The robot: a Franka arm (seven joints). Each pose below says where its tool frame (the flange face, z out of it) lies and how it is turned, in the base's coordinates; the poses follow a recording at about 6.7 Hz.
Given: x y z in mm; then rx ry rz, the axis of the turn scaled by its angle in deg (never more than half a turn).
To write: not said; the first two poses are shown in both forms.
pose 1, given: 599.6 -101.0 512.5 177.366 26.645 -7.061
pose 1, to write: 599.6 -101.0 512.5 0.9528 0.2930 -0.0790 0.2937 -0.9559 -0.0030
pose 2, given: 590.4 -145.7 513.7 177.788 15.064 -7.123
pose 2, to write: 590.4 -145.7 513.7 0.9826 0.1670 -0.0815 0.1690 -0.9855 0.0182
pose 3, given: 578.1 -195.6 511.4 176.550 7.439 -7.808
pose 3, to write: 578.1 -195.6 511.4 0.9926 0.0815 -0.0903 0.0863 -0.9950 0.0506
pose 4, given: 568.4 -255.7 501.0 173.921 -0.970 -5.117
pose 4, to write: 568.4 -255.7 501.0 0.9982 -0.0142 -0.0580 -0.0080 -0.9945 0.1048
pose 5, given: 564.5 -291.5 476.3 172.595 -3.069 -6.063
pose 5, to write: 564.5 -291.5 476.3 0.9969 -0.0398 -0.0676 -0.0309 -0.9913 0.1277
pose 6, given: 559.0 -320.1 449.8 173.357 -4.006 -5.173
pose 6, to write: 559.0 -320.1 449.8 0.9972 -0.0494 -0.0568 -0.0426 -0.9925 0.1148
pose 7, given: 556.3 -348.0 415.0 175.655 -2.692 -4.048
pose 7, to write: 556.3 -348.0 415.0 0.9985 -0.0323 -0.0448 -0.0289 -0.9967 0.0753
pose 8, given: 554.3 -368.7 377.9 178.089 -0.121 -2.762
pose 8, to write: 554.3 -368.7 377.9 0.9995 -0.0019 -0.0310 -0.0008 -0.9995 0.0330
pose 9, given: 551.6 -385.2 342.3 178.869 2.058 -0.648
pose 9, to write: 551.6 -385.2 342.3 0.9997 0.0229 -0.0075 0.0231 -0.9995 0.0194
